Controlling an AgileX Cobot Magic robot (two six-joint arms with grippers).
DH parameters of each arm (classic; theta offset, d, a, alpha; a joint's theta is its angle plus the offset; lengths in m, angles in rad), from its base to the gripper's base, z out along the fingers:
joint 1: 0 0.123 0 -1.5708
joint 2: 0.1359 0 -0.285 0
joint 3: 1.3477 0 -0.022 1.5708
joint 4: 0 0.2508 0 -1.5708
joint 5: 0 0 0.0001 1.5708
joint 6: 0 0.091 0 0
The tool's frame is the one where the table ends.
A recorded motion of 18 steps. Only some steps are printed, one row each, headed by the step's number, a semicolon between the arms.
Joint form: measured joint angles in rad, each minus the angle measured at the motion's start. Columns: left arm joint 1, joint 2, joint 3, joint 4, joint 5, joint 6; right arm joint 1, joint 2, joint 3, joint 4, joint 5, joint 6.
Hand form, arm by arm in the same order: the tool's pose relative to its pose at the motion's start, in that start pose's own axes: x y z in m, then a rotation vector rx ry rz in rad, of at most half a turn. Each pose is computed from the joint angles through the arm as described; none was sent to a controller.
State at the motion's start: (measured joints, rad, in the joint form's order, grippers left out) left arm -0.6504 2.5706 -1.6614 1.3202 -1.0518 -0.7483; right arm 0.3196 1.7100 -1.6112 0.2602 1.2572 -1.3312
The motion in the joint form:
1: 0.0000 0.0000 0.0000 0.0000 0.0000 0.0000; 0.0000 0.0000 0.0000 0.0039 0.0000 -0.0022
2: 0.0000 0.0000 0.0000 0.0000 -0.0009 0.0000; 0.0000 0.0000 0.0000 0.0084 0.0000 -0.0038
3: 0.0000 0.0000 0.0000 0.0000 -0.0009 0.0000; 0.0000 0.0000 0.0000 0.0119 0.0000 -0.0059
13: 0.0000 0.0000 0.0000 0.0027 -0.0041 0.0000; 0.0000 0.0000 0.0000 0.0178 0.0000 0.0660
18: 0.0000 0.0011 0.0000 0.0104 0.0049 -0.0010; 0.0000 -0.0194 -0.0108 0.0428 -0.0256 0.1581
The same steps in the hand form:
1: 0.0000 0.0000 0.0000 0.0000 0.0000 0.0000; -0.0003 0.0001 0.0000 -0.0009 -0.0036 -0.0010
2: -0.0001 -0.0001 0.0000 0.0006 -0.0007 0.0000; -0.0007 0.0002 0.0000 -0.0019 -0.0078 -0.0012
3: -0.0001 -0.0001 0.0000 0.0006 -0.0007 0.0000; -0.0010 0.0002 0.0000 -0.0027 -0.0110 -0.0022
13: -0.0001 -0.0004 0.0000 0.0045 -0.0014 0.0013; -0.0015 0.0004 0.0000 -0.0046 -0.0163 0.0715
18: 0.0014 -0.0004 0.0001 0.0035 0.0103 0.0033; -0.0065 -0.0003 -0.0103 0.0384 -0.0582 0.1638

